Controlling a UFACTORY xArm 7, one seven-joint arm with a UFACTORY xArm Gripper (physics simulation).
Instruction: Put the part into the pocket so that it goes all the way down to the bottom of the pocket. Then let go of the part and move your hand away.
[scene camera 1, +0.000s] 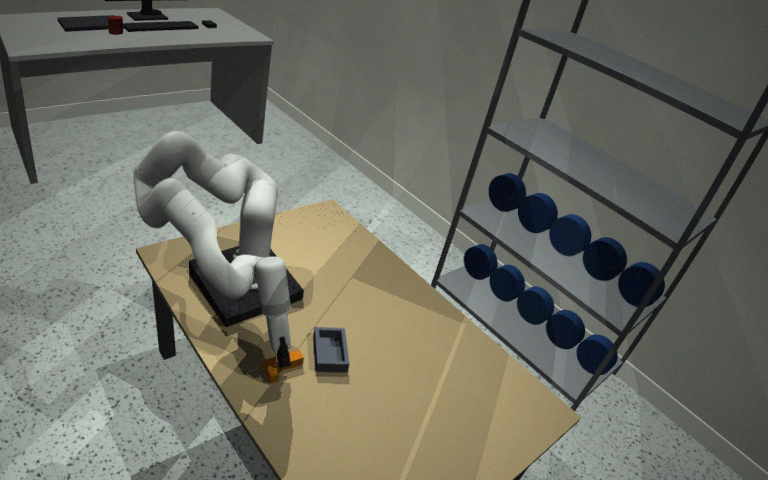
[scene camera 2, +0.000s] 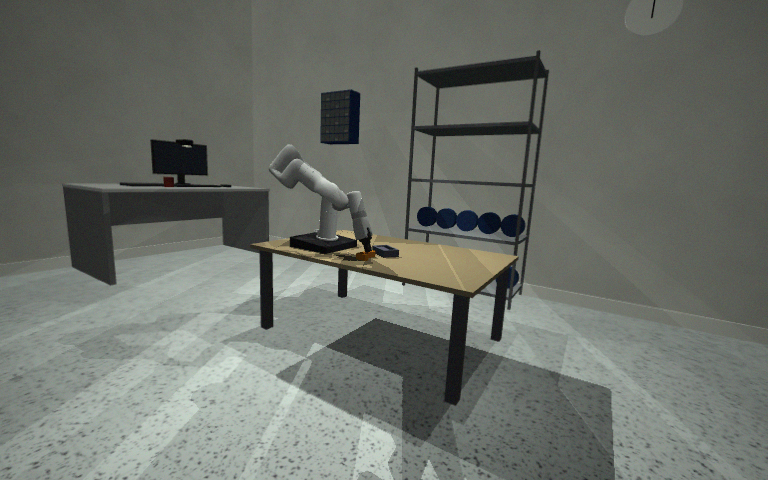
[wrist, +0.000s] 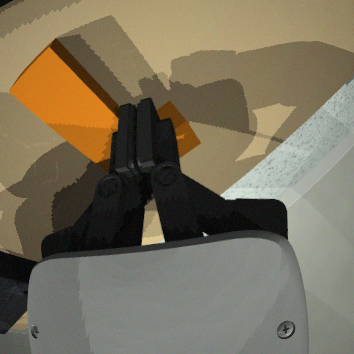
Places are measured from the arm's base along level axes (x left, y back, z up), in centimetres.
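Where they show: gripper, fingertip midpoint: (scene camera 1: 284, 365) (scene camera 2: 368, 252) (wrist: 144, 118); arm's base, link origin: (scene camera 2: 327, 238).
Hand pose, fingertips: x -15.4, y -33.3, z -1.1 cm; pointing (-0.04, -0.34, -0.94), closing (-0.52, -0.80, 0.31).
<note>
Each offset is from my fingertips to the top centre of the thing. Level surfaces: height alone.
The orange L-shaped part {dx +1.1, dy +0.8, dz -0.5 cm} (scene camera 1: 293, 359) (scene camera 2: 364, 256) (wrist: 62, 92) lies on the table, outside the pocket. The grey block with the pocket {dx +15.3, dy -2.7, dz +0.1 cm} (scene camera 1: 331, 366) (scene camera 2: 390, 254) stands a short way to its right in both scene views; its recess shows open and empty in scene view 1. My gripper (scene camera 1: 284, 363) (scene camera 2: 367, 250) (wrist: 144, 118) is shut with nothing between its fingers. The fingers are right at the part, in front of its corner region in the wrist view, and hide some of it. Whether the fingertips touch the part I cannot tell.
The arm's black base plate (scene camera 1: 229, 314) (scene camera 2: 300, 243) is on the wooden table {dz -3.5 cm} (scene camera 1: 396, 362) (scene camera 2: 430, 264), behind the part. A shelf rack (scene camera 1: 477, 164) (scene camera 2: 412, 141) with blue discs and a grey desk (scene camera 1: 237, 35) (scene camera 2: 84, 226) stand away from the table.
</note>
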